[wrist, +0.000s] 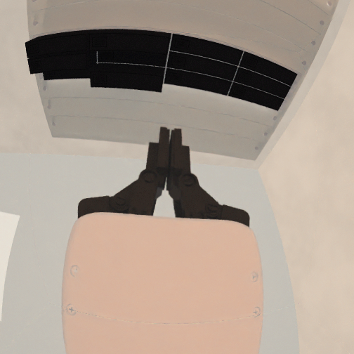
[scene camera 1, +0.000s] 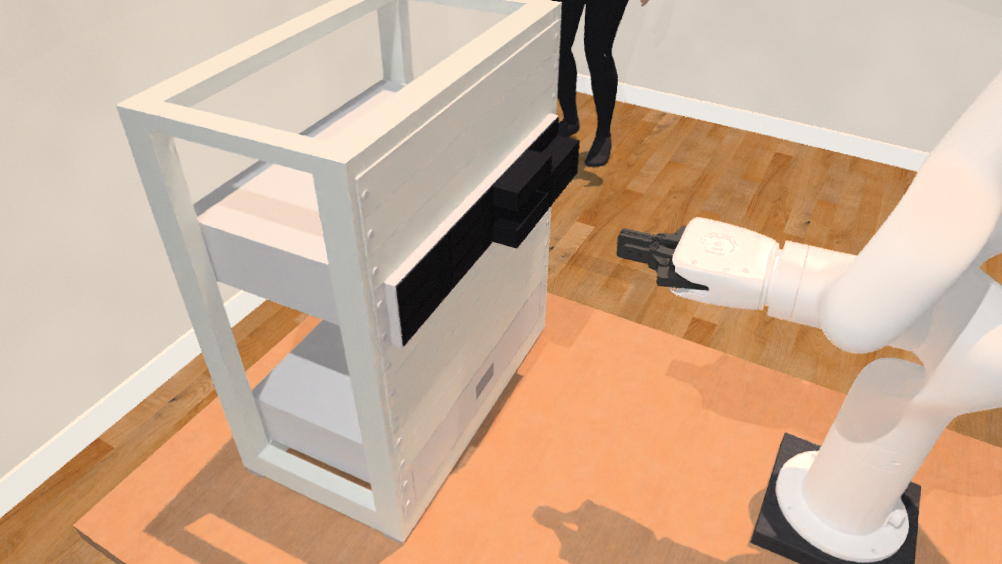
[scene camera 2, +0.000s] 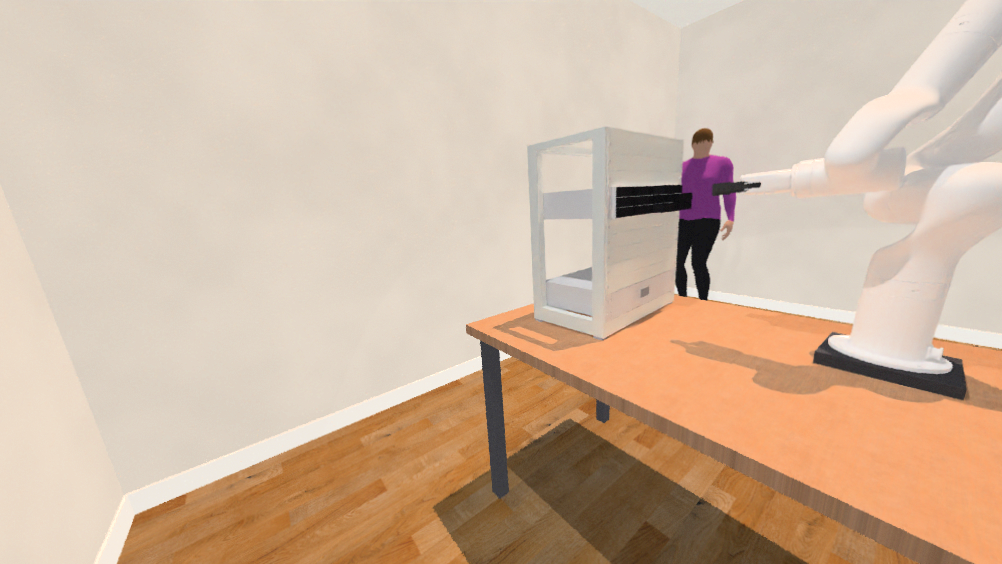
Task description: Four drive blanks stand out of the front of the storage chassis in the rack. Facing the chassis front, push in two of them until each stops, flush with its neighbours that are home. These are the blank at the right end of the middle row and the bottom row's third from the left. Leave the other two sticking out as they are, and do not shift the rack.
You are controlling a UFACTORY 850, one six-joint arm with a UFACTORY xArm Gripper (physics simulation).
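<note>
The rack holds the storage chassis, whose black front shows three rows of four blanks. The wrist view is upside down. The middle row's right-end blank sticks out. The bottom row's third blank sticks out too. The bottom row's right-end blank and the top row's third blank also stick out. The two left columns look flush. My gripper is shut and empty, in front of the chassis and apart from it.
The rack stands on the orange table. The arm's base is bolted to it, facing the rack. A person stands beyond the rack's far end. White panels lie above and below the chassis front.
</note>
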